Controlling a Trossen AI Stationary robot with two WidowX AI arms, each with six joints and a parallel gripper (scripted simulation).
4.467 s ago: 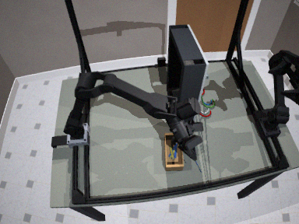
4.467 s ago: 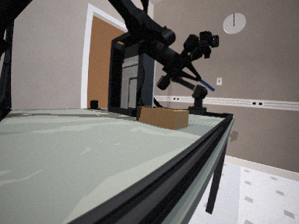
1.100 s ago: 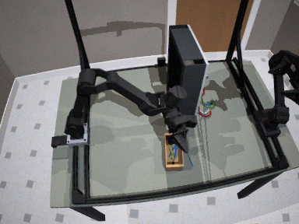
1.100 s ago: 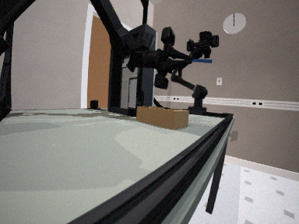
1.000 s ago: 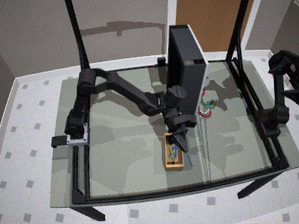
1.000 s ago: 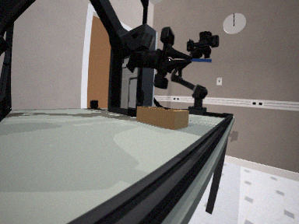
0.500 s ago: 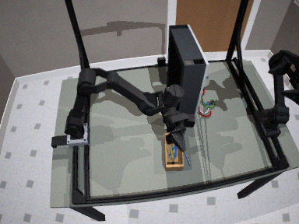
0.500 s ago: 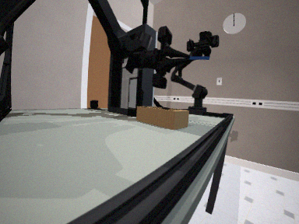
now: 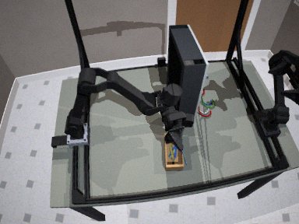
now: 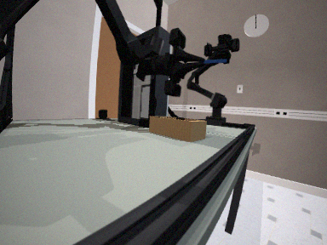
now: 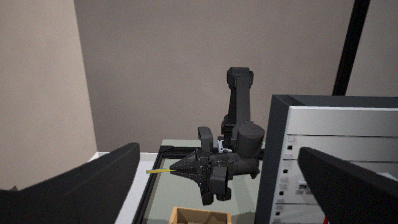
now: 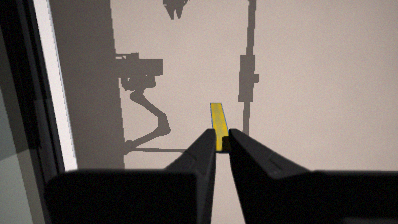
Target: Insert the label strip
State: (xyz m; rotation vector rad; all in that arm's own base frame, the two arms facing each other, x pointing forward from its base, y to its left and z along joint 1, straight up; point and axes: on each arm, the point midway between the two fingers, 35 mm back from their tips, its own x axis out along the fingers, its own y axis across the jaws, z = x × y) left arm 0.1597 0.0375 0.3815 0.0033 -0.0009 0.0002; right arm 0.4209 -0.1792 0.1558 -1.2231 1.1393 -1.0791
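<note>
My right gripper is now 5 cm short of the label strip and 1 cm to the right of it. The rest, counted from my right hand: box 19 cm below, 4 cm behind.
Right now my left hand is 330 mm to the left of the label strip, 230 mm above it and 130 mm short of it. From my left hand the other things lie so: box (420 mm below, 340 mm to the right, 40 mm ahead).
</note>
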